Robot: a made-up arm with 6 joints. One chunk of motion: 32 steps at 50 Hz.
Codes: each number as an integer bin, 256 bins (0 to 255) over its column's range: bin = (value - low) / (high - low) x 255, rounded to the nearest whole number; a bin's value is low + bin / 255 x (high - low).
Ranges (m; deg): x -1.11..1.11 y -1.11..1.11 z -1.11..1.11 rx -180..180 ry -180..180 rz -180..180
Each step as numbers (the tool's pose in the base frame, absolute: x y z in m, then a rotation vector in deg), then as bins.
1 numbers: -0.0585 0.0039 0.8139 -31.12 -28.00 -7.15
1 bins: 121 128 221 105 108 122
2 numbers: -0.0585 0.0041 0.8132 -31.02 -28.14 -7.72
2 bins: 121 128 221 106 108 122
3 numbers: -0.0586 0.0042 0.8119 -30.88 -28.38 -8.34
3 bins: 121 128 221 106 107 122
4 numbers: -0.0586 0.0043 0.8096 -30.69 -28.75 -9.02
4 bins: 121 128 220 106 107 121
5 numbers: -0.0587 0.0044 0.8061 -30.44 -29.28 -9.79
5 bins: 121 128 220 106 107 121
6 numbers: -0.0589 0.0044 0.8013 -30.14 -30.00 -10.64
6 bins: 121 128 220 106 106 120
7 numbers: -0.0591 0.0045 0.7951 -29.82 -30.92 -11.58
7 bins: 121 128 219 106 106 119
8 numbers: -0.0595 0.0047 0.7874 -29.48 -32.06 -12.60
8 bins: 121 128 218 107 105 119
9 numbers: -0.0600 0.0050 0.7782 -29.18 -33.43 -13.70
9 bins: 121 128 217 107 104 118
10 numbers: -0.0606 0.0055 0.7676 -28.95 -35.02 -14.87
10 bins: 121 128 216 107 103 117
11 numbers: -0.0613 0.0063 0.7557 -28.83 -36.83 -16.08
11 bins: 120 128 214 107 101 116
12 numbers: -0.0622 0.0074 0.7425 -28.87 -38.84 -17.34
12 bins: 120 128 213 107 100 115
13 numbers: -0.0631 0.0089 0.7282 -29.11 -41.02 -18.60
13 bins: 120 129 211 107 98 114
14 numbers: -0.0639 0.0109 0.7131 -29.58 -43.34 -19.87
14 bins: 120 129 209 107 97 113
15 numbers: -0.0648 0.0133 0.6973 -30.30 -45.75 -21.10
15 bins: 120 129 208 106 95 113
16 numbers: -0.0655 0.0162 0.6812 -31.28 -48.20 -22.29
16 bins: 120 129 206 105 93 112
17 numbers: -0.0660 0.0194 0.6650 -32.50 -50.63 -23.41
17 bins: 120 130 204 104 92 111
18 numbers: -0.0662 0.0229 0.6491 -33.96 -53.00 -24.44
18 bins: 120 130 202 103 90 110
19 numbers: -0.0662 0.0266 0.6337 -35.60 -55.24 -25.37
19 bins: 120 131 200 102 88 110
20 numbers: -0.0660 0.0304 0.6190 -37.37 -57.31 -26.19
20 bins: 120 131 199 101 87 109
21 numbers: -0.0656 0.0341 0.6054 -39.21 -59.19 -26.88
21 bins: 120 131 197 100 86 108
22 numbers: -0.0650 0.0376 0.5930 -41.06 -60.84 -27.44
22 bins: 120 132 196 98 84 108
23 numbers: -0.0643 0.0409 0.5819 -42.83 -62.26 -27.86
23 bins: 120 132 194 97 83 108
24 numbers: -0.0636 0.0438 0.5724 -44.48 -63.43 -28.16
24 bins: 120 133 193 96 83 108
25 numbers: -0.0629 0.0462 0.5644 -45.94 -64.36 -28.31
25 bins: 120 133 192 95 82 107
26 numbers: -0.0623 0.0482 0.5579 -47.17 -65.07 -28.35
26 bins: 120 133 192 94 81 107
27 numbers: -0.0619 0.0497 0.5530 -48.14 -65.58 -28.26
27 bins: 120 133 191 93 81 107
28 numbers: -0.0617 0.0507 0.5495 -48.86 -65.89 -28.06
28 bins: 120 133 191 93 81 108
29 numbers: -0.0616 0.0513 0.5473 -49.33 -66.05 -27.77
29 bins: 120 133 190 93 81 108
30 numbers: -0.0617 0.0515 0.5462 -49.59 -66.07 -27.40
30 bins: 120 133 190 92 81 108
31 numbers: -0.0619 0.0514 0.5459 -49.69 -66.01 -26.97
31 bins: 120 133 190 92 81 108
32 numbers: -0.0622 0.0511 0.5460 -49.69 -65.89 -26.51
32 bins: 120 133 190 92 81 109
